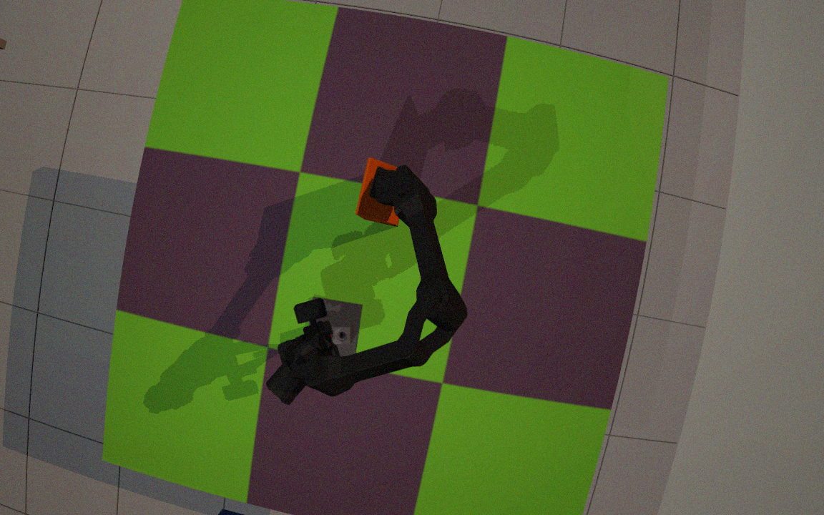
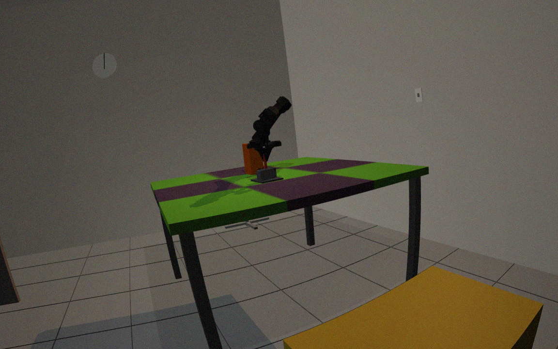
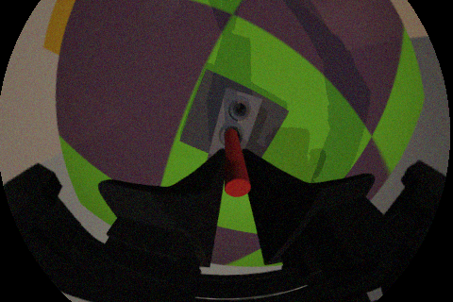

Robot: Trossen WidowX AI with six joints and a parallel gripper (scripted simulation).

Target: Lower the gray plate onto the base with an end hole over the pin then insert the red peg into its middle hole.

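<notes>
Now: the red peg right at my gripper tip. The rest, counted from my gripper tip: dark square base 9 cm below, 1 cm to the left, 1 cm behind; then plate 5 cm below.
</notes>
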